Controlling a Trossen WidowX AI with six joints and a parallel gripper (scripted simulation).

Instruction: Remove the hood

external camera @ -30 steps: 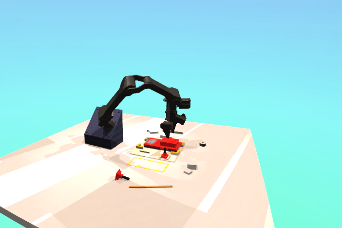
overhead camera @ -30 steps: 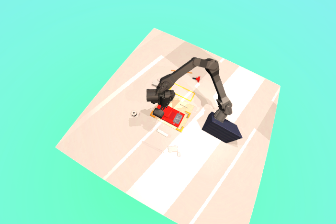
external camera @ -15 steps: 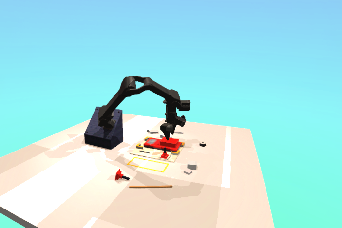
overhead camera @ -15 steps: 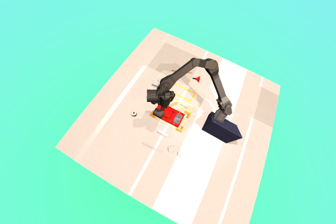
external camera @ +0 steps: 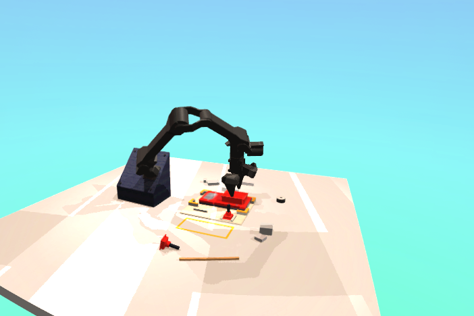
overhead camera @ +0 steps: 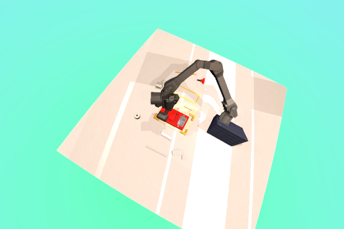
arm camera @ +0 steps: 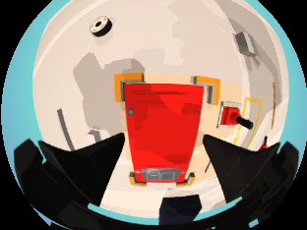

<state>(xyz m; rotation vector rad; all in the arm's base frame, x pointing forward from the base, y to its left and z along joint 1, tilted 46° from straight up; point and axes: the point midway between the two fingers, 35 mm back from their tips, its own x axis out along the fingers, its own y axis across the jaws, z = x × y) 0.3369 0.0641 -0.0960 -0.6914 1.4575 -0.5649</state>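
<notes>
The red hood lies 20 mm below my gripper tip. Also, from my gripper tip: wooden stick (70 mm ahead, 390 mm to the right, 50 mm below); then black ring (170 mm ahead, 120 mm to the left, 50 mm below).
</notes>
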